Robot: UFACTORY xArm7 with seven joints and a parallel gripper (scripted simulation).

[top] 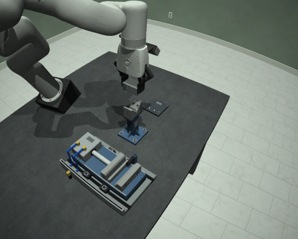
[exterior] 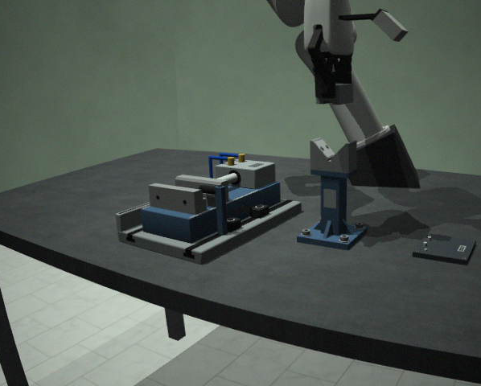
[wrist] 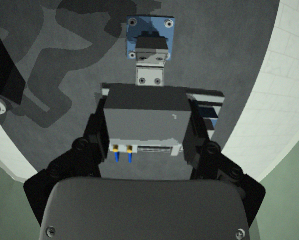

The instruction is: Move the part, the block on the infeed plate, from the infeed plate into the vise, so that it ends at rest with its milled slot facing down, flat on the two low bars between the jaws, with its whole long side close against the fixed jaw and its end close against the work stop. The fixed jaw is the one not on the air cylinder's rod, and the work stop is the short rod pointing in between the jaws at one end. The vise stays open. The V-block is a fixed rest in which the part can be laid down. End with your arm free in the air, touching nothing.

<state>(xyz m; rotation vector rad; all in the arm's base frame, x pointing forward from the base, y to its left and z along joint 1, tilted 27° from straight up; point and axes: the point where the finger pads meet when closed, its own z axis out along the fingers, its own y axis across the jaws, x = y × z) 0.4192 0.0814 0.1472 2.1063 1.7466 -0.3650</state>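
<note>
The fixed jaw is 24 cm to the right of my hand, 17 cm below it and 10 cm ahead of it. The rest, counted from my hand: work stop 19 cm to the right, 16 cm below, 8 cm ahead; then part 2 cm below; then blue stand 19 cm below.
</note>
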